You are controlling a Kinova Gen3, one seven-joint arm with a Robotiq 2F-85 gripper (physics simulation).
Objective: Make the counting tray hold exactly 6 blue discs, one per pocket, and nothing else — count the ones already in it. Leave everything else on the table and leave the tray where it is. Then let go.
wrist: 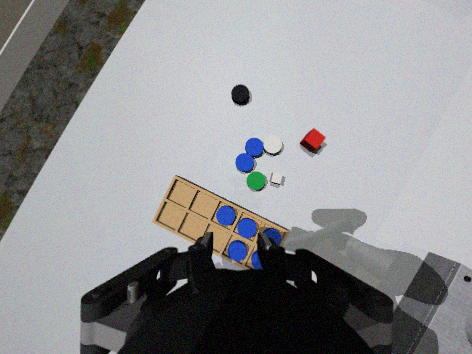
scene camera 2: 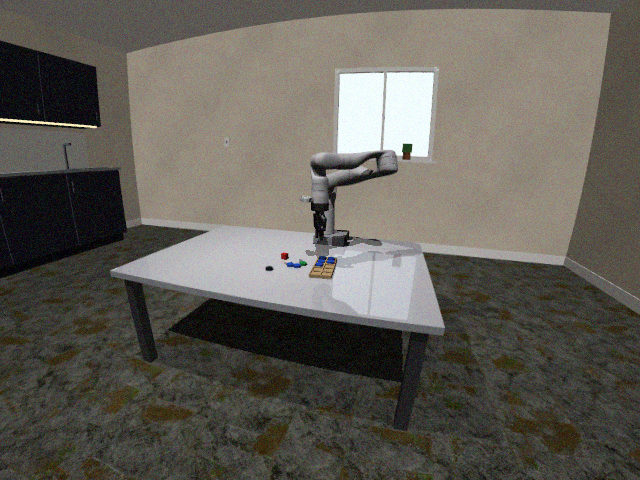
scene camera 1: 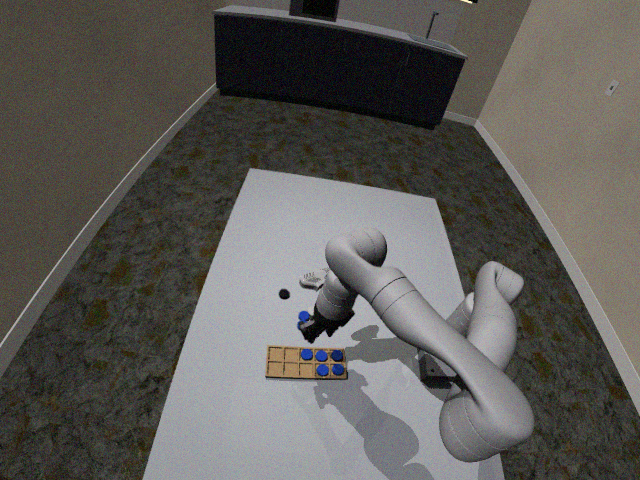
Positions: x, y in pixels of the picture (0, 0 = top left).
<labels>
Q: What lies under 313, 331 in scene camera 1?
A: The gripper.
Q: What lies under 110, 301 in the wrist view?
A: The gripper.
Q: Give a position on a wooden counting tray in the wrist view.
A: At 187, 210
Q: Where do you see a wooden counting tray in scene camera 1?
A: At 285, 362
</labels>
